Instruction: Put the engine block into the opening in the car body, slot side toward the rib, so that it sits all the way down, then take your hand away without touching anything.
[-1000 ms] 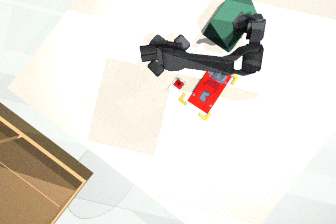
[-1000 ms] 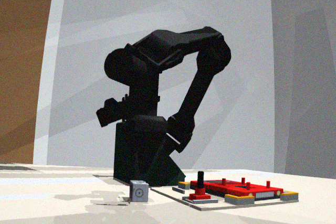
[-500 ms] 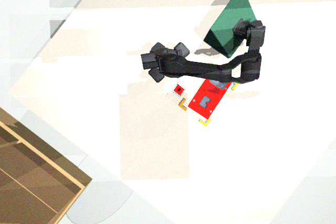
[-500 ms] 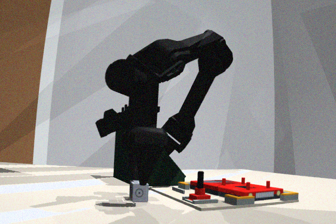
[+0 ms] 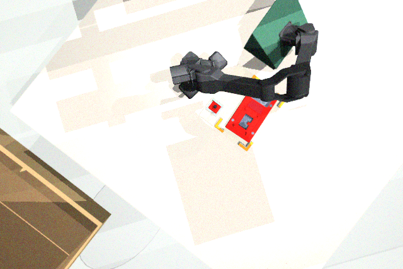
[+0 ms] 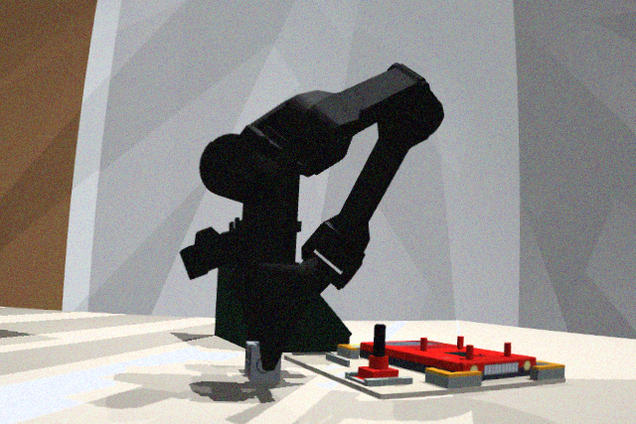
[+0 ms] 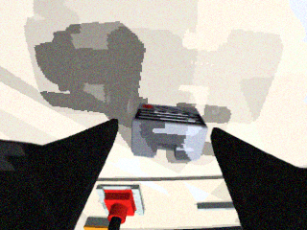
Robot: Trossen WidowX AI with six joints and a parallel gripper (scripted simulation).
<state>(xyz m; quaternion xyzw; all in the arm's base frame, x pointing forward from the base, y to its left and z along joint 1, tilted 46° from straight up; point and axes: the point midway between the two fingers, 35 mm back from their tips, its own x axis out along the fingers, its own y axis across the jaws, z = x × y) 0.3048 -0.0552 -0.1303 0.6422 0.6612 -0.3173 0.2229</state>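
My gripper tip is 60 mm short of the black peg, 100 mm to the right of it and 20 mm below it. The rest, counted from my gripper tip: engine block 10 mm above.
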